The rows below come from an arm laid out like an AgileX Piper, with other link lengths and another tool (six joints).
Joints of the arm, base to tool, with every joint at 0 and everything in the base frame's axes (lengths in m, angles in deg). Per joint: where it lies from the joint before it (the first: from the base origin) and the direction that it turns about. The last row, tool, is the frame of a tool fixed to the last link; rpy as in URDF.
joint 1: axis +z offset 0 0 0.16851
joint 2: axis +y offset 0 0 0
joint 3: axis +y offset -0.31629 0 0.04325
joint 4: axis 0.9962 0 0.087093 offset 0.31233 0 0.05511
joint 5: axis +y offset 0 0 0
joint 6: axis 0.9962 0 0.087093 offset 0.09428 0 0.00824
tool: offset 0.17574 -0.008 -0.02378 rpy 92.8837 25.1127 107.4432
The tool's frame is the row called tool.
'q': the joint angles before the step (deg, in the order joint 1, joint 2, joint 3, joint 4, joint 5, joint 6). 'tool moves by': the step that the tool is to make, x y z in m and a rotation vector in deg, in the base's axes. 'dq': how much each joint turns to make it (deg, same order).
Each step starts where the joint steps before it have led.
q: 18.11, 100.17, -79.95, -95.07, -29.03, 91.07
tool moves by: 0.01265, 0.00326, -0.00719, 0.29, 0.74, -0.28
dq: -0.10, 2.63, -2.43, -0.21, 0.00, 0.85
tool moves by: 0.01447, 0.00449, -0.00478, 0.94, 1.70, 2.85
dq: -1.72, 4.50, -5.73, -3.06, -5.05, 3.80
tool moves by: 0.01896, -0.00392, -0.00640, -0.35, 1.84, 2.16
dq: -2.04, 5.03, -7.32, -5.27, -4.85, 5.54
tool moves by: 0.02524, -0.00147, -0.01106, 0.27, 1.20, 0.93
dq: -1.34, 6.02, -7.71, -2.37, -2.97, 3.25
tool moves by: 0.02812, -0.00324, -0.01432, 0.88, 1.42, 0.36
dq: -1.40, 6.90, -8.80, -1.70, -2.74, 3.52
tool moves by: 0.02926, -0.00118, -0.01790, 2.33, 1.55, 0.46
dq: -1.39, 8.40, -10.51, 0.03, -3.03, 3.31
